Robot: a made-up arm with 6 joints. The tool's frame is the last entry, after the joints.
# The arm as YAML. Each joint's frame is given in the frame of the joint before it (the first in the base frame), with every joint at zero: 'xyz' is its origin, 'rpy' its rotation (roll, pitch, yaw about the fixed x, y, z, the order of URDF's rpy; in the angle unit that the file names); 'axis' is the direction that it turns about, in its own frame. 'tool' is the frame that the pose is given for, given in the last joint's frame.
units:
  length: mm
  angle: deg
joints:
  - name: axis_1
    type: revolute
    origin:
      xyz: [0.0, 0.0, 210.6]
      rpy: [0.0, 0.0, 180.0]
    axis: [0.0, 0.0, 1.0]
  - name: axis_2
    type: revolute
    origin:
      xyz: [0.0, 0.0, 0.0]
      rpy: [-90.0, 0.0, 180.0]
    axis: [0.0, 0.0, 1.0]
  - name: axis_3
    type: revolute
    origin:
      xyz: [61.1, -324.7, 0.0]
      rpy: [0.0, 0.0, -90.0]
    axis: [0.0, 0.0, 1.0]
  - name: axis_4
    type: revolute
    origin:
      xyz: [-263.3, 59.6, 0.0]
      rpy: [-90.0, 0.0, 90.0]
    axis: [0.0, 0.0, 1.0]
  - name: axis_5
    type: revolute
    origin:
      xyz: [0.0, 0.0, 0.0]
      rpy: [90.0, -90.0, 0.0]
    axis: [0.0, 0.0, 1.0]
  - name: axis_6
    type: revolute
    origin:
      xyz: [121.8, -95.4, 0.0]
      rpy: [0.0, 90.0, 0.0]
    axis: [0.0, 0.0, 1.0]
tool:
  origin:
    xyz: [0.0, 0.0, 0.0]
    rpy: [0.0, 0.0, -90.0]
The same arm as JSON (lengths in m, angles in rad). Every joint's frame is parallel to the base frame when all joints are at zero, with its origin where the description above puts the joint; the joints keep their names.
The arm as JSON. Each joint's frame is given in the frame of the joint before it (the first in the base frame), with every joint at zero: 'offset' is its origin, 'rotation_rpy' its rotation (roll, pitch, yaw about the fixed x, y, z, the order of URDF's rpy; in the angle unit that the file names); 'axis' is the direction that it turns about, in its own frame. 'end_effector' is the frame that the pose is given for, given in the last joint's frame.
{
  "length_unit": "m",
  "angle_unit": "rad",
  "chain": [
    {
      "id": "axis_1",
      "offset": [
        0.0,
        0.0,
        0.2106
      ],
      "rotation_rpy": [
        0.0,
        0.0,
        0.0
      ],
      "axis": [
        0.0,
        0.0,
        1.0
      ]
    },
    {
      "id": "axis_2",
      "offset": [
        0.0,
        0.0,
        0.0
      ],
      "rotation_rpy": [
        0.0,
        0.0,
        0.0
      ],
      "axis": [
        0.0,
        1.0,
        0.0
      ]
    },
    {
      "id": "axis_3",
      "offset": [
        0.0611,
        0.0,
        0.3247
      ],
      "rotation_rpy": [
        0.0,
        0.0,
        0.0
      ],
      "axis": [
        0.0,
        1.0,
        0.0
      ]
    },
    {
      "id": "axis_4",
      "offset": [
        0.0596,
        0.0,
        -0.2633
      ],
      "rotation_rpy": [
        0.0,
        0.0,
        0.0
      ],
      "axis": [
        0.0,
        0.0,
        -1.0
      ]
    },
    {
      "id": "axis_5",
      "offset": [
        0.0,
        0.0,
        0.0
      ],
      "rotation_rpy": [
        0.0,
        0.0,
        0.0
      ],
      "axis": [
        0.0,
        1.0,
        0.0
      ]
    },
    {
      "id": "axis_6",
      "offset": [
        0.0954,
        0.0,
        -0.1218
      ],
      "rotation_rpy": [
        0.0,
        0.0,
        0.0
      ],
      "axis": [
        0.0,
        0.0,
        -1.0
      ]
    }
  ],
  "end_effector": {
    "offset": [
      0.0,
      0.0,
      0.0
    ],
    "rotation_rpy": [
      3.1416,
      0.0,
      0.0
    ]
  }
}

